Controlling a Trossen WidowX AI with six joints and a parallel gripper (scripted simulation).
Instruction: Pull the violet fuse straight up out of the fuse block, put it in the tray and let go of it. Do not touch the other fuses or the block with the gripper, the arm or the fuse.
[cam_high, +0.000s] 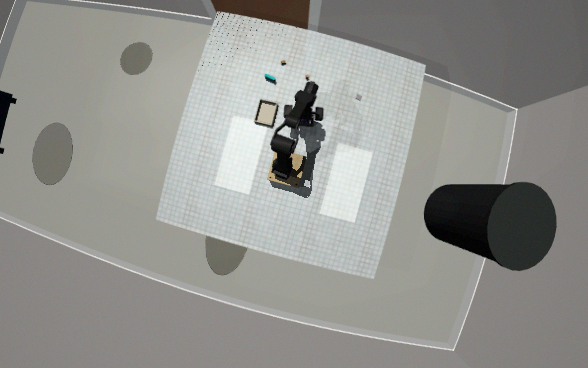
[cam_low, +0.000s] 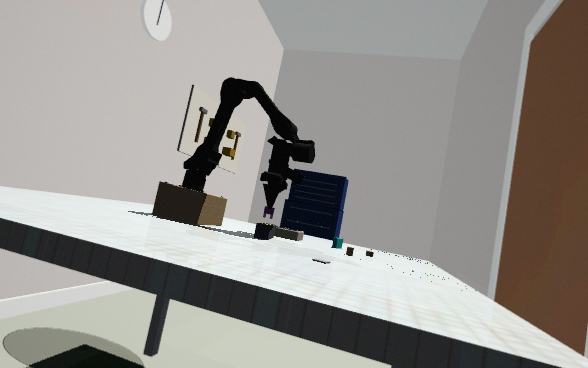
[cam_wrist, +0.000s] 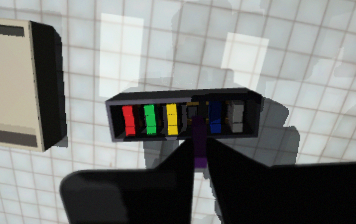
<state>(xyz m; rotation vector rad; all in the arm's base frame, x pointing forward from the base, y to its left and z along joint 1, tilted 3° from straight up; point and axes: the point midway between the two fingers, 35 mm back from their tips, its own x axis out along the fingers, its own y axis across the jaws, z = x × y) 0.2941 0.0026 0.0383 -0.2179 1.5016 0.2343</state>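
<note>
Now: gripper tip 20 cm to the right of the tray, 9 cm above it and 2 cm past it. The rest, counted from my gripper tip: yellow fuse (6 cm below, 2 cm to the left, 1 cm behind); then blue fuse (6 cm below, 2 cm to the right, 1 cm ahead); then violet fuse (1 cm below).
</note>
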